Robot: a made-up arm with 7 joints.
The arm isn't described. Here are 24 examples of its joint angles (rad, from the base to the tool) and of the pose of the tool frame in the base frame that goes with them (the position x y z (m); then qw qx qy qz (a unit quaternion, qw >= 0)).
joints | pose
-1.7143 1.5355 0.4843 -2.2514 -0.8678 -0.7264 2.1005 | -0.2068 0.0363 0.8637 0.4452 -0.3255 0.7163 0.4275
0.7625 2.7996 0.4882 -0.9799 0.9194 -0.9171 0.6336 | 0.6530 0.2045 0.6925 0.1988 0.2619 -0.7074 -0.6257
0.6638 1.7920 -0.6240 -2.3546 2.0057 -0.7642 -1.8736 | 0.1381 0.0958 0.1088 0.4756 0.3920 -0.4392 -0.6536
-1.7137 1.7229 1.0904 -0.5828 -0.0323 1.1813 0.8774 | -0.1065 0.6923 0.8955 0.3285 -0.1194 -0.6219 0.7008
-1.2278 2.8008 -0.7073 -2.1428 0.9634 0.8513 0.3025 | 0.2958 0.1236 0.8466 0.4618 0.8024 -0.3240 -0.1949
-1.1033 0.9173 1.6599 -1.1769 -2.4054 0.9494 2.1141 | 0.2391 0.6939 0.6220 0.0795 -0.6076 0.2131 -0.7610
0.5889 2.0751 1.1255 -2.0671 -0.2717 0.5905 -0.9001 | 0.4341 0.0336 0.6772 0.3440 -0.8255 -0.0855 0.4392
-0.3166 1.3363 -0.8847 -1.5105 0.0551 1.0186 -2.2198 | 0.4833 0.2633 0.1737 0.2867 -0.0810 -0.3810 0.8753
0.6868 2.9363 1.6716 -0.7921 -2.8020 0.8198 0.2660 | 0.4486 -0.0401 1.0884 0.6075 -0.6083 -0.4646 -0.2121
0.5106 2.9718 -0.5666 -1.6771 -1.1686 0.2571 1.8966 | 0.4436 0.4224 0.4860 0.2174 0.5184 -0.0085 -0.8270
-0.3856 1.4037 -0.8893 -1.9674 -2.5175 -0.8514 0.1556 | 0.5108 0.1127 0.2863 0.6454 -0.0703 -0.1352 0.7485
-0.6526 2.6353 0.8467 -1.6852 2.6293 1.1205 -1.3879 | -0.0383 -0.1910 0.9971 0.0984 -0.4700 0.4215 0.7692
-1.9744 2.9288 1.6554 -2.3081 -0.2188 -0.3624 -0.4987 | -0.1867 -0.2435 0.3260 0.5805 -0.1982 -0.6955 -0.3741
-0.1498 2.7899 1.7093 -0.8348 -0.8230 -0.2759 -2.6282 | -0.1372 -0.0063 1.1891 0.1229 -0.3382 -0.9137 -0.1888
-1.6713 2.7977 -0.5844 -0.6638 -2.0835 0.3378 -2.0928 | -0.4440 0.4419 0.8779 0.2248 -0.4993 0.7632 -0.3430
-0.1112 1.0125 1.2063 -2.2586 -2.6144 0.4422 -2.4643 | 0.1318 0.2871 0.7852 0.2061 -0.2754 0.9360 0.0753
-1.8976 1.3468 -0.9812 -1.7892 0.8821 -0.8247 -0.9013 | 0.3972 -0.1505 0.8788 0.5502 -0.3945 0.7206 0.1497
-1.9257 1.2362 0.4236 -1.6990 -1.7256 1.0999 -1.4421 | -0.0715 0.2430 1.0617 0.5496 0.6931 0.3335 0.3260
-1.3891 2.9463 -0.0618 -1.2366 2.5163 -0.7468 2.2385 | -0.2638 0.1087 1.0980 0.1329 0.6919 0.6672 0.2418
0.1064 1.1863 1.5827 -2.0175 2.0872 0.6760 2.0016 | 0.0213 0.3733 0.8554 0.4328 -0.6942 -0.5127 0.2606
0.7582 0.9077 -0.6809 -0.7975 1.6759 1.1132 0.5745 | -0.1773 0.4906 -0.1189 0.7635 0.0605 0.5213 0.3763
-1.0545 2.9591 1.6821 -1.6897 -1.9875 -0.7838 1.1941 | -0.4087 -0.2666 0.5849 0.5380 -0.7862 -0.2405 -0.1859
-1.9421 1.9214 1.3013 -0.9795 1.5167 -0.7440 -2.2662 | -0.3893 0.5924 0.7151 0.0172 0.3700 -0.1913 0.9090
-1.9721 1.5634 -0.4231 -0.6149 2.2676 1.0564 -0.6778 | 0.1688 0.5066 1.0908 0.3390 0.0589 -0.9278 -0.1441
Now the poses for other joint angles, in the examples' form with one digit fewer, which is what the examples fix.
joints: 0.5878 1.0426 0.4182 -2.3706 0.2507 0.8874 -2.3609
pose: 0.346 0.199 0.415 0.217 -0.422 -0.202 0.857
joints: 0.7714 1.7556 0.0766 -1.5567 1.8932 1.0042 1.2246
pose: 0.425 0.508 0.294 0.874 0.130 0.083 0.461
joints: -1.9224 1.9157 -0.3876 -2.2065 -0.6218 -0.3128 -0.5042
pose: 0.061 -0.041 0.968 0.689 -0.713 -0.089 0.090
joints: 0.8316 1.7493 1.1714 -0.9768 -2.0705 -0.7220 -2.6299
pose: 0.312 0.629 0.803 0.675 0.536 -0.443 0.245
